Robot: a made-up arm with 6 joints. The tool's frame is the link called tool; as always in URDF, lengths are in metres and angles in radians.
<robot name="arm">
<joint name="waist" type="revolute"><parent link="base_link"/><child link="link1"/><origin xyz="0.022 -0.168 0.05"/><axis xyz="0 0 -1"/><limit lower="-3.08" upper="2.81" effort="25" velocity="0.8"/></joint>
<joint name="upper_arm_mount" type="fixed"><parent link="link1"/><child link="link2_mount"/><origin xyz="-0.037 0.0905 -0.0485"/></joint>
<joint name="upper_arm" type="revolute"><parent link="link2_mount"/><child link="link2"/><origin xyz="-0.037 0.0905 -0.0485"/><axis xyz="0.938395 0.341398 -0.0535"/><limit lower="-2.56" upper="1.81" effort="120" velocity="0.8"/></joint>
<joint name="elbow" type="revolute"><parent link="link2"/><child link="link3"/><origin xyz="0 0.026 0.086"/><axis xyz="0.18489 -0.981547 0.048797"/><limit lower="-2.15" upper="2.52" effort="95" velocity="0.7"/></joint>
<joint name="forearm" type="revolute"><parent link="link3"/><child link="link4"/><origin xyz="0.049 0.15 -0.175"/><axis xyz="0 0 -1"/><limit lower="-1.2" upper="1.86" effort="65" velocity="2.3"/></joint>
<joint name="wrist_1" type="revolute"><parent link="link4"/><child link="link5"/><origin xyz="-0.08 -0.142 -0.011"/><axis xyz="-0.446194 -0.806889 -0.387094"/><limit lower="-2.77" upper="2.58" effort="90" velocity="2"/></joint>
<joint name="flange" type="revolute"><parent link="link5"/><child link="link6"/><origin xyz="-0.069 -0.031 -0.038"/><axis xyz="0 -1 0"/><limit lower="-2.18" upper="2.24" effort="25" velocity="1"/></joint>
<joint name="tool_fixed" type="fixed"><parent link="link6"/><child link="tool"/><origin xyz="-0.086 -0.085 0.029" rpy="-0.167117 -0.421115 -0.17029"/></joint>
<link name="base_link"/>
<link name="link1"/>
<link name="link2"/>
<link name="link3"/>
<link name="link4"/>
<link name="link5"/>
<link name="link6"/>
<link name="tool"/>
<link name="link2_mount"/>
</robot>
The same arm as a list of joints. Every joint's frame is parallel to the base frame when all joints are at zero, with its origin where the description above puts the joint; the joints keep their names.
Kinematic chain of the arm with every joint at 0, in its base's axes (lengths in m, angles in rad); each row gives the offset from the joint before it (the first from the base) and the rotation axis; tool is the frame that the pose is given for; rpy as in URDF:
waist: xyz 0.0220 -0.1680 0.0500 axis -z
upper_arm: xyz -0.0740 0.1810 -0.0970 axis 0.938395 0.341398 -0.0535
elbow: xyz 0.0000 0.0260 0.0860 axis 0.184908 -0.981543 0.048802
forearm: xyz 0.0490 0.1500 -0.1750 axis -z
wrist_1: xyz -0.0800 -0.1420 -0.0110 axis -0.446194 -0.806889 -0.387094
flange: xyz -0.0690 -0.0310 -0.0380 axis -y
tool: xyz -0.0860 -0.0850 0.0290 rpy -0.1671 -0.4211 -0.1703
Joint limits (rad, base to tool): -3.0800..2.8100 -2.5600..1.8100 -2.1500..2.5200 -1.2000..1.8600 -2.7700..2.5800 -2.1800..2.2400

